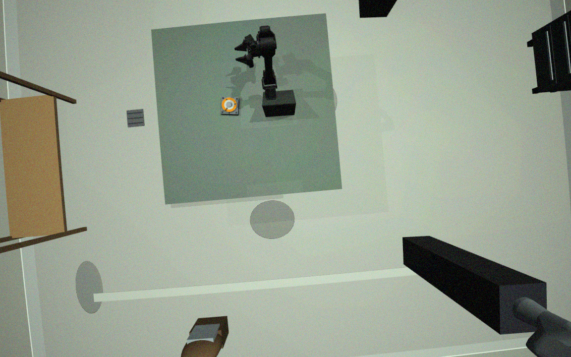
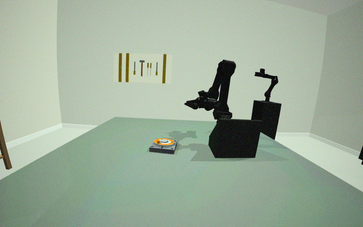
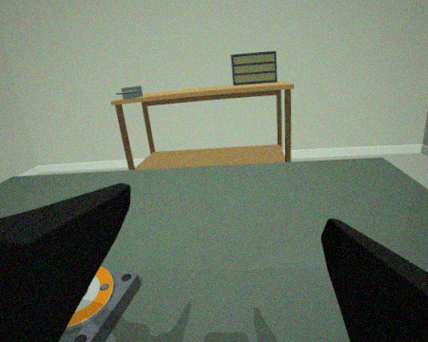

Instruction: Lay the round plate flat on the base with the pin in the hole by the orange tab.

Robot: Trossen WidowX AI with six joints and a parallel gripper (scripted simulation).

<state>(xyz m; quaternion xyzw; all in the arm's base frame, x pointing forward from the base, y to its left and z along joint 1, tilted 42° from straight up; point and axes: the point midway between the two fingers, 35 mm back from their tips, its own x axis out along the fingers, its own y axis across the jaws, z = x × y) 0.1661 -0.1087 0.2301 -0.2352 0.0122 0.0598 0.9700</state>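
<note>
The grey square base lies 230 mm to the left of my gripper tip, 190 mm below it and 100 mm ahead of it.
</note>
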